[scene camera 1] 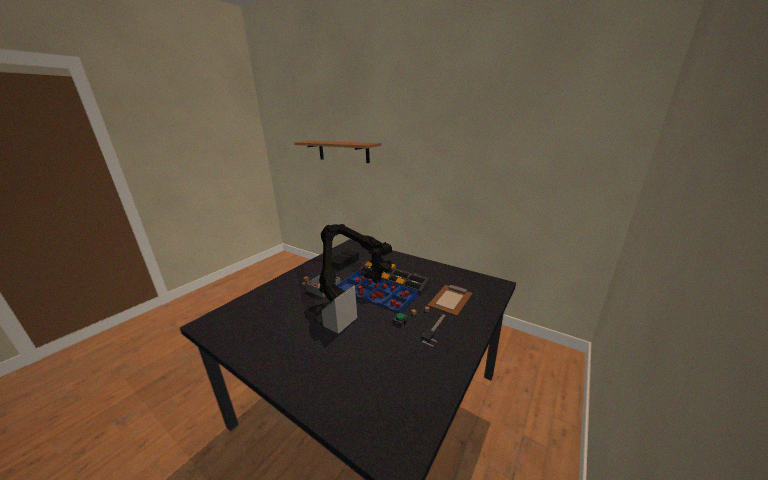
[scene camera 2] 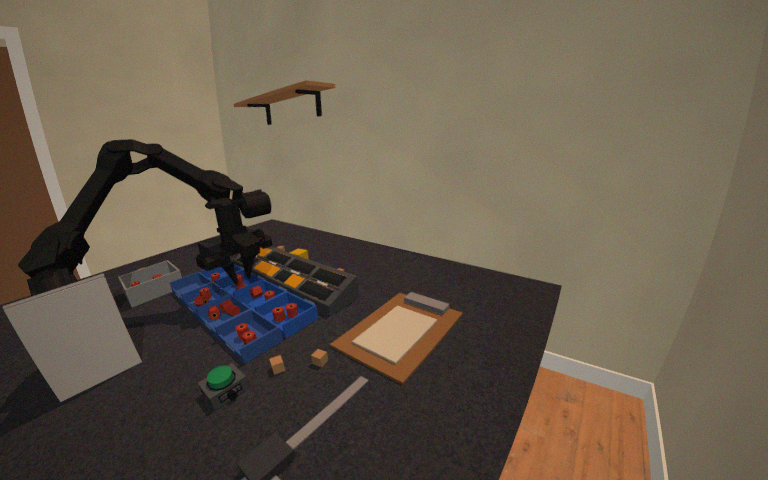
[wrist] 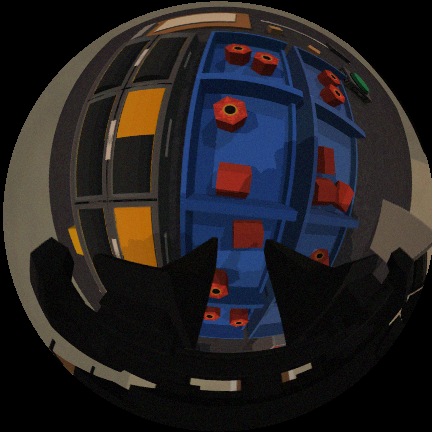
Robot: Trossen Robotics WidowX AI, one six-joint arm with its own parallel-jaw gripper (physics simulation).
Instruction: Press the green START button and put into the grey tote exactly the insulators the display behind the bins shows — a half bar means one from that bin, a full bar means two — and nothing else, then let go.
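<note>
My gripper is partly open and empty, pointing down low over a back-row compartment of the blue bins. A red insulator lies just beyond the fingertips; another red insulator is partly hidden by the left finger. Other red insulators lie in the bins. The grey tote holds at least two red insulators. The display shows a half orange bar and a longer orange bar, partly hidden in the wrist view. The green START button stands in front.
A white panel stands near the arm's base. Wooden cubes, a clipboard and a hammer-like tool lie near the button. A yellow block lies behind the display.
</note>
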